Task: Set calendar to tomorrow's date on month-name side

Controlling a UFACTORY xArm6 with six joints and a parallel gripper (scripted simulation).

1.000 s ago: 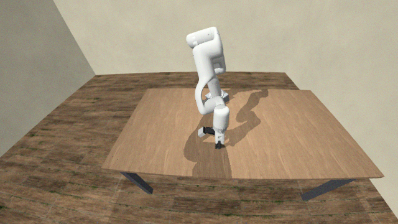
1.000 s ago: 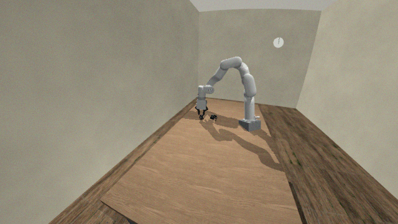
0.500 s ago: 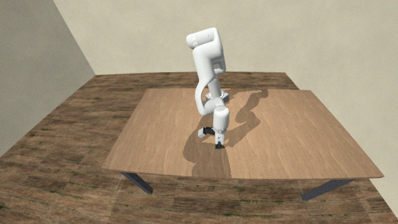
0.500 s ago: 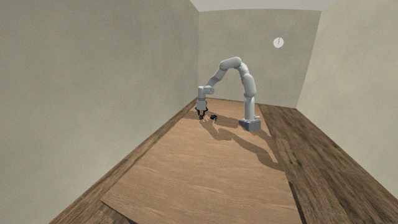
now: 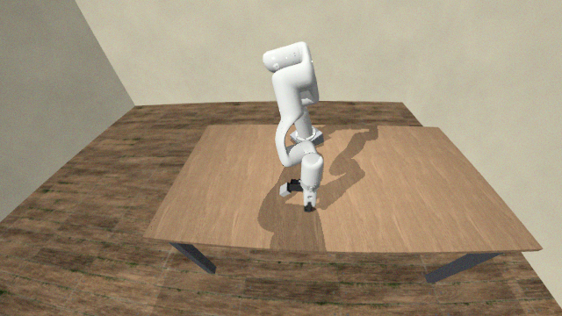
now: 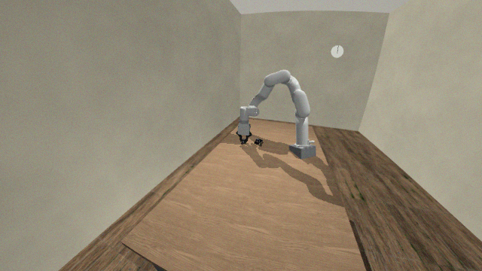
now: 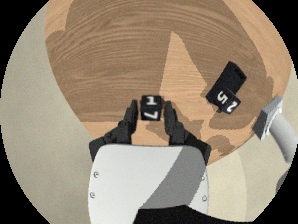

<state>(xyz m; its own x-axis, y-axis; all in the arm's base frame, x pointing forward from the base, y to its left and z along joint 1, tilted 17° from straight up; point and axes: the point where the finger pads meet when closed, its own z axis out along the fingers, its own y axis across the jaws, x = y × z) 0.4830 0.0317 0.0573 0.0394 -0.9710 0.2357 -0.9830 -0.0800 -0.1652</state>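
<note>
My gripper is now 12 cm past the calendar cube, 4 cm to the left of it and 1 cm above it.
</note>
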